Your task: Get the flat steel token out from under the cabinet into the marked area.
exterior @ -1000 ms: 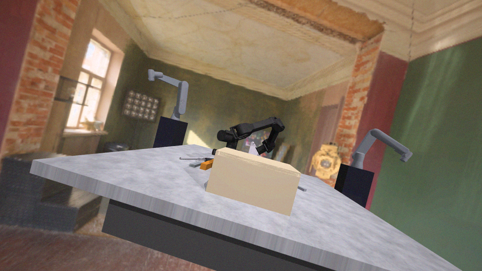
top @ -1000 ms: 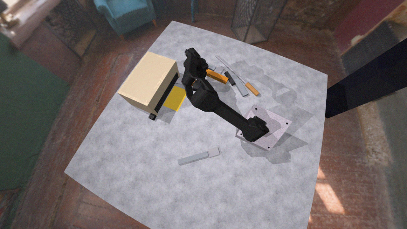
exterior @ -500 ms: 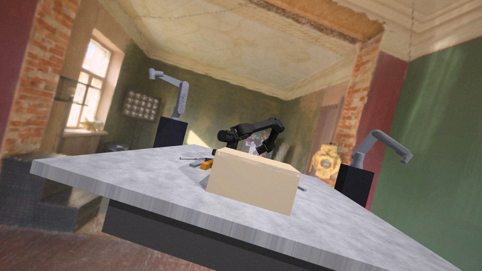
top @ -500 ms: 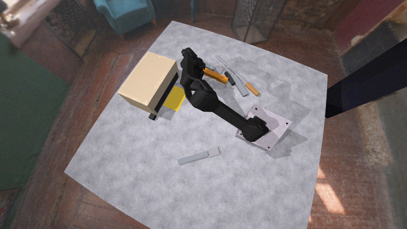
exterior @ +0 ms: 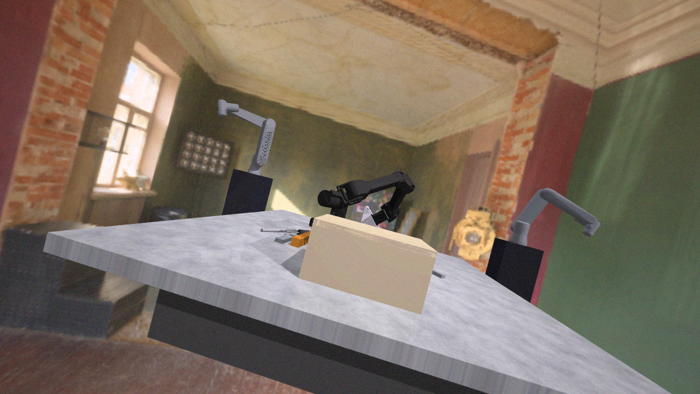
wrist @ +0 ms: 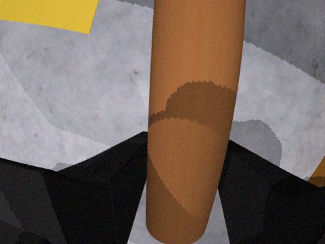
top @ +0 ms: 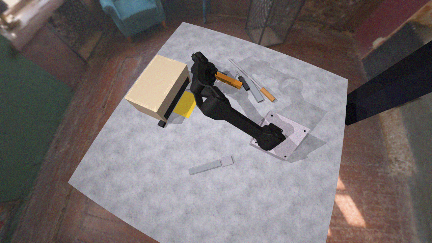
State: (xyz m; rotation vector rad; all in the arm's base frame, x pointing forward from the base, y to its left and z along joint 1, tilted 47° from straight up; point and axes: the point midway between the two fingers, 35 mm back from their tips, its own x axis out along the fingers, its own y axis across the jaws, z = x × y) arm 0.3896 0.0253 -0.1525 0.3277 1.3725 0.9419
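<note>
Now: the orange bar 110 mm to the right of my gripper tip, 40 mm behind it and 10 mm above it. From my gripper tip the other things lie so: flat grey token 200 mm ahead, 130 mm to the left; then grey bar 220 mm behind, 140 mm to the right; then black-handled tool 170 mm to the right, 120 mm behind.
</note>
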